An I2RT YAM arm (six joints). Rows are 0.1 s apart.
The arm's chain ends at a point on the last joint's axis. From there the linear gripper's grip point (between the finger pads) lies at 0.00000 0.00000 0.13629 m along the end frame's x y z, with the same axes.
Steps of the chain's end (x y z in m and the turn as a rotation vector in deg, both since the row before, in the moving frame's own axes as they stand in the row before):
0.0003, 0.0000, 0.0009, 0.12, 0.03, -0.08
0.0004, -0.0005, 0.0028, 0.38, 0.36, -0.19
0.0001, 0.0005, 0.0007, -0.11, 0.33, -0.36
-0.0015, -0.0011, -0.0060, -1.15, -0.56, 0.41
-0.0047, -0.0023, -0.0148, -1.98, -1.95, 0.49
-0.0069, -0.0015, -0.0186, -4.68, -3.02, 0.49
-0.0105, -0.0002, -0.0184, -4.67, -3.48, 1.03
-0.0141, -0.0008, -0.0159, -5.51, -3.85, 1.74
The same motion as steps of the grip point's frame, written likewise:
0.0004, -0.0003, 0.0009, 0.12, 0.03, -0.08
0.0013, -0.0014, 0.0028, 0.38, 0.36, -0.19
0.0009, 0.0008, 0.0007, -0.11, 0.33, -0.36
-0.0028, 0.0016, -0.0060, -1.15, -0.56, 0.41
-0.0094, 0.0024, -0.0150, -1.98, -1.95, 0.49
-0.0141, 0.0096, -0.0192, -4.68, -3.02, 0.49
-0.0189, 0.0108, -0.0191, -4.67, -3.48, 1.03
-0.0234, 0.0121, -0.0168, -5.51, -3.85, 1.74

